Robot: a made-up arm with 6 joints.
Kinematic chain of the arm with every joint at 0, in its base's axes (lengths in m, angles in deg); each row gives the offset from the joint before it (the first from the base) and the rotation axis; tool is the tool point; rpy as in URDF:
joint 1: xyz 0 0 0.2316 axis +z
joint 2: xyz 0 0 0 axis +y
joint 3: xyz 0.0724 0 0.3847 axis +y
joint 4: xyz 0.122 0 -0.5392 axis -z
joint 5: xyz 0 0 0 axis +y
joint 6: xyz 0.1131 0 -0.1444 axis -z
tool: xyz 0 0 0 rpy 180 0 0
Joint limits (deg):
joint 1: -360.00..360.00
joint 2: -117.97..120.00
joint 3: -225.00..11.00
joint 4: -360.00..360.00
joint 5: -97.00..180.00
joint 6: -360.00..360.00
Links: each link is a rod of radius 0.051 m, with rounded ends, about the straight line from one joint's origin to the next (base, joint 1, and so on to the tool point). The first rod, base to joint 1, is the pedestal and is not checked.
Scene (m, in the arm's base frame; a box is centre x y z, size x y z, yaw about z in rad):
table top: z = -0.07
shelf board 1: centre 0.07 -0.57 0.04 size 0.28 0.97 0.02 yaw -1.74
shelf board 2: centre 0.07 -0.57 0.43 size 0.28 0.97 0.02 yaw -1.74
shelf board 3: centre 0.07 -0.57 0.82 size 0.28 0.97 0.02 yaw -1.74
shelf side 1: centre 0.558 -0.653 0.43 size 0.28 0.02 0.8 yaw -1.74
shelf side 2: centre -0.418 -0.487 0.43 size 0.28 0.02 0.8 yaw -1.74
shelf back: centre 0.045 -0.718 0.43 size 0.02 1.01 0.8 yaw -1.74
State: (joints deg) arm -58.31 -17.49 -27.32 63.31 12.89 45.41
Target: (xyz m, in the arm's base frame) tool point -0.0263 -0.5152 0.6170
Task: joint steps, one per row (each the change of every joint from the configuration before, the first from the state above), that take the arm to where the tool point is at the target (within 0.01 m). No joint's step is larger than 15 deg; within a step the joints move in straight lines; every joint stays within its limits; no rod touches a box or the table.
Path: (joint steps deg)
1: 7.62 -12.53 9.17 1.47 -0.18 0.00
2: 7.62 -12.54 9.17 1.46 -0.18 0.00
3: 7.63 -12.53 9.17 1.47 -0.18 0.00
4: -9.40 -13.54 -3.71 -0.03 -2.30 0.00
5: -9.40 -13.53 -3.71 -0.03 -2.30 0.00
6: -9.40 -13.53 -3.71 -0.02 -2.30 0.00
7: -4.63 13.57 -6.98 -0.77 -0.76 0.00
8: -4.62 13.58 -6.98 -0.77 -0.76 0.00
9: -4.62 13.58 -6.98 -0.77 -0.76 0.00
10: -4.63 13.58 -6.98 -0.77 -0.75 0.00

